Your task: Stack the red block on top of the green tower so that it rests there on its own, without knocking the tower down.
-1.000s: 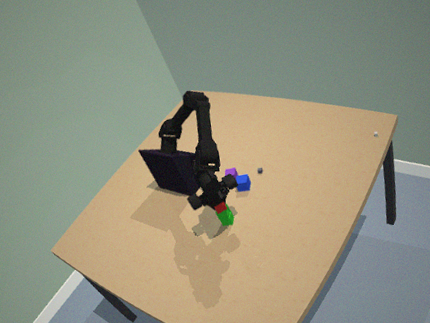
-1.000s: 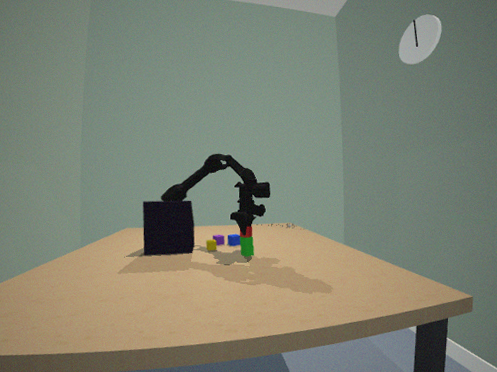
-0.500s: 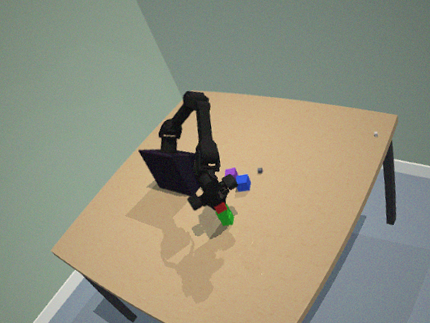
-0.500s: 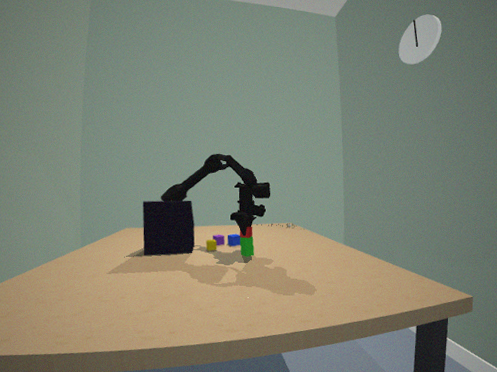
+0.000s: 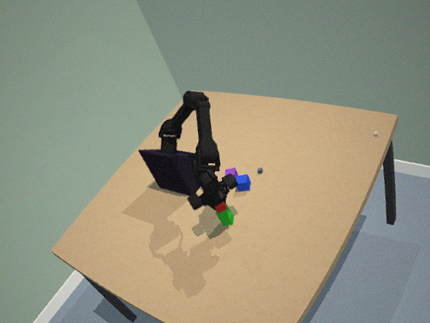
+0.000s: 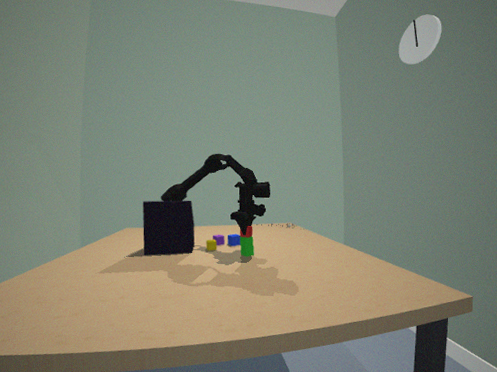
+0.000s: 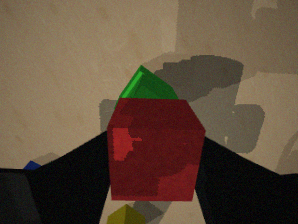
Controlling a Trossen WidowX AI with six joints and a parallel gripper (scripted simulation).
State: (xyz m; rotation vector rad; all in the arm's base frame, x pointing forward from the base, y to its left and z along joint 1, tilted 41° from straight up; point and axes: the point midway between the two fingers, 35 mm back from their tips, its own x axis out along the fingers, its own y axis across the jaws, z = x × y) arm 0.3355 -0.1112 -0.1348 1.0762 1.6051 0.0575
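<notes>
The red block is 10 mm above my gripper tip. The rest, counted from my gripper tip: purple block (90 mm behind, 220 mm to the left, 70 mm below); blue block (20 mm behind, 190 mm to the left, 70 mm below); yellow block (140 mm behind, 140 mm to the left, 70 mm below).
</notes>
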